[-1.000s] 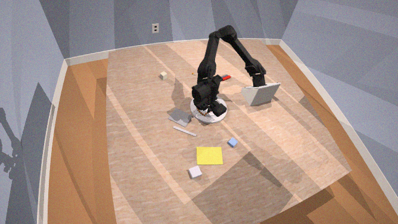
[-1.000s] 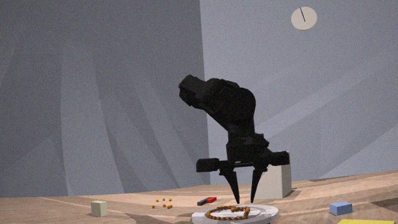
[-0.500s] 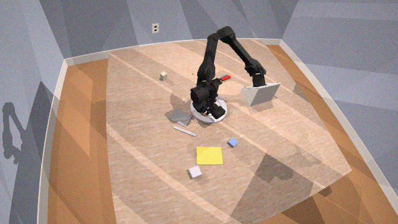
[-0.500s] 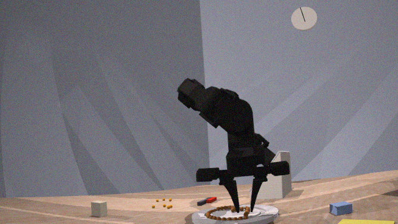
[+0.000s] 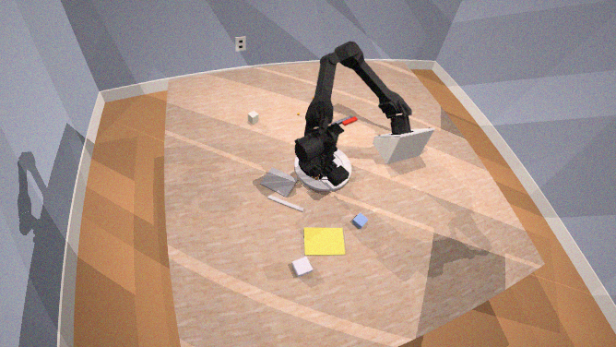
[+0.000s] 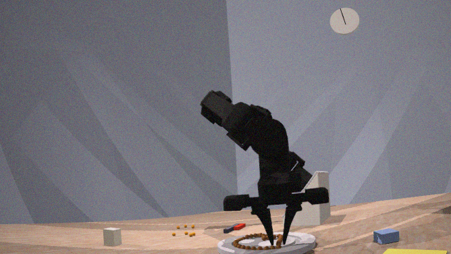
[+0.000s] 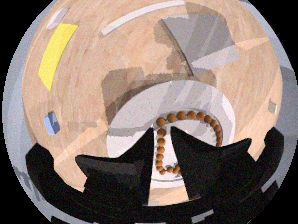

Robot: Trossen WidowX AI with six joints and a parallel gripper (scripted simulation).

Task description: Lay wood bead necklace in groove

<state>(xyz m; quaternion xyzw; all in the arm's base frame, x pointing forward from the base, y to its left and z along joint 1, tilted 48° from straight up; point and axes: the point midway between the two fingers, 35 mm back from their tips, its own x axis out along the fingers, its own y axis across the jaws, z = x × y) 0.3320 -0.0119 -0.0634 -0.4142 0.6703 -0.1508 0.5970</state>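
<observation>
The grey sheet is 130 mm ahead of my gripper tip, 20 mm to the right of it and 10 mm below it. Also, from my gripper tip: yellow sheet (220 mm to the left, 60 mm ahead, 10 mm below); then blue block (190 mm to the left, 70 mm behind, 10 mm below); then stick (130 mm ahead, 60 mm to the left, 10 mm below).
</observation>
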